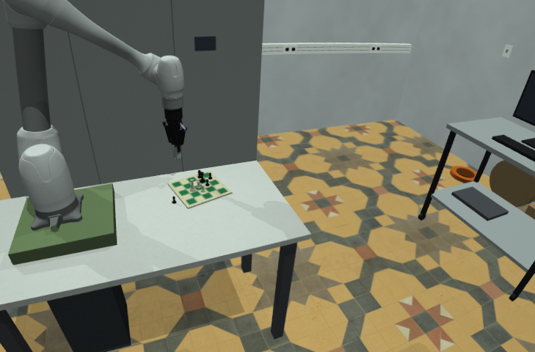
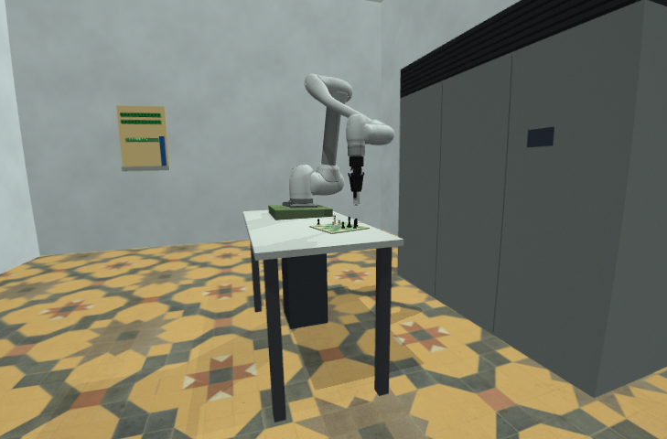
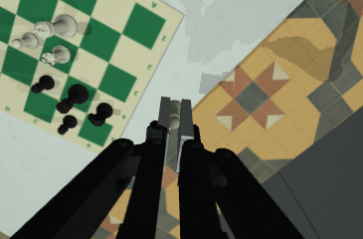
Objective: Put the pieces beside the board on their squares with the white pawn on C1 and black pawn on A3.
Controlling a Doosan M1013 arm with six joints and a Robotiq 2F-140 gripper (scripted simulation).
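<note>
Right now the chessboard is 70 mm ahead of my hand, 130 mm to the right of it and 140 mm below it.
</note>
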